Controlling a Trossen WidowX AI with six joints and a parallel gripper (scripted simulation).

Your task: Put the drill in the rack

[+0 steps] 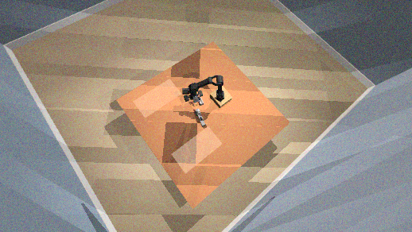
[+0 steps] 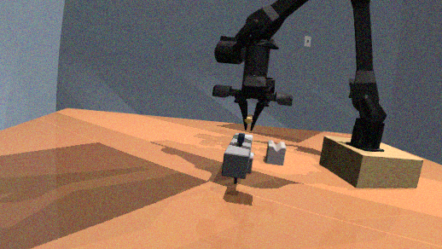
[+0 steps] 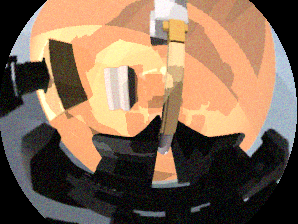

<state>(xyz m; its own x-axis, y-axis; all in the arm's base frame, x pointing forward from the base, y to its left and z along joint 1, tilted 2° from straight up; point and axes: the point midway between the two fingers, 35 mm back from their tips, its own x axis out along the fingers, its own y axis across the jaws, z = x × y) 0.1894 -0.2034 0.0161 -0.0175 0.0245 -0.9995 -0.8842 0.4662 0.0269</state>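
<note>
Right now my gripper tip is 20 mm short of the tan drill, 30 mm to the right of it and 30 mm below it. Round my gripper tip: grey notched rack (50 mm behind, 60 mm to the left, 40 mm below); dark blue key (110 mm ahead, 200 mm to the left).
</note>
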